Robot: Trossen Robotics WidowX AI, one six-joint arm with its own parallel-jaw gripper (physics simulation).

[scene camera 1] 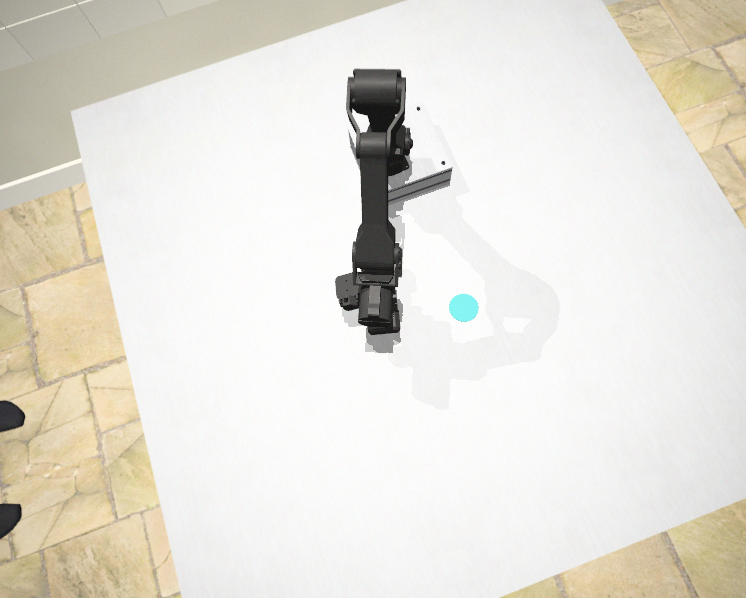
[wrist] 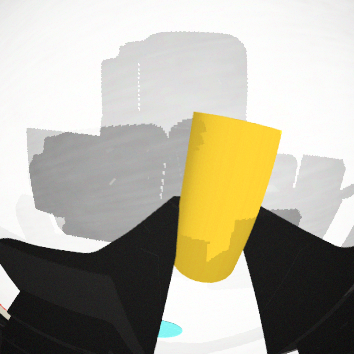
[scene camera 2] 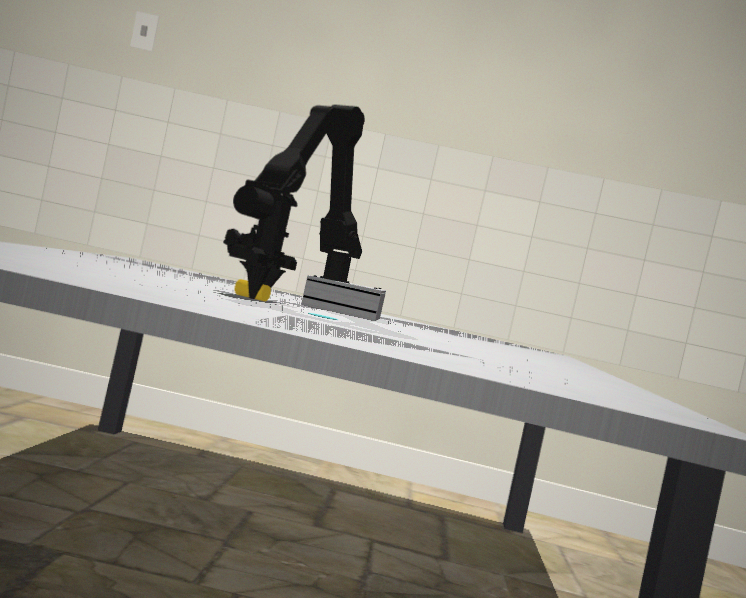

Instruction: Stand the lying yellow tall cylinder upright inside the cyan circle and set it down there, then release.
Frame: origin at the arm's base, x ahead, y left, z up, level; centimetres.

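Seen in the pictures: gripper, between the fingertips: (wrist: pixel 208 204) (scene camera 2: pixel 255 299); arm's base, origin of its link: (scene camera 1: pixel 389 161) (scene camera 2: pixel 334 280).
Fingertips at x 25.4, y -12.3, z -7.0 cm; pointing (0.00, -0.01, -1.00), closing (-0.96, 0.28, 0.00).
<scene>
Pixels of each thing's top centre, then the offset from my fingertips to it. "pt": a spot on its surface instead.
- yellow tall cylinder, centre of its top: (wrist: pixel 227 223) (scene camera 2: pixel 254 282) dx -0.5, dy -1.1, dz +3.3 cm
- flat cyan circle, a spot on its surface: (wrist: pixel 170 329) (scene camera 2: pixel 325 316) (scene camera 1: pixel 461 299) pt dx +6.4, dy +15.2, dz +0.1 cm
The yellow tall cylinder (scene camera 2: pixel 242 288) (wrist: pixel 230 155) lies on its side at table level, its long axis roughly horizontal; it is hidden under the arm in scene camera 1. My gripper (scene camera 2: pixel 253 291) (wrist: pixel 208 204) points down and is shut on the cylinder, with one black finger against each side of it. In the wrist view the cylinder is slightly slanted between the fingers, one end reaching out past the fingertips. The flat cyan circle (scene camera 1: pixel 463 307) (scene camera 2: pixel 323 316) (wrist: pixel 170 329) lies on the table, apart from the cylinder, to the right of the gripper in scene camera 1.
The arm's grey base block (scene camera 1: pixel 420 185) (scene camera 2: pixel 342 299) stands on the white table (scene camera 1: pixel 280 467) (scene camera 2: pixel 373 368), behind the gripper and the circle in scene camera 1. The arm's shadow falls around the cyan circle. A tiled wall stands behind the table.
</scene>
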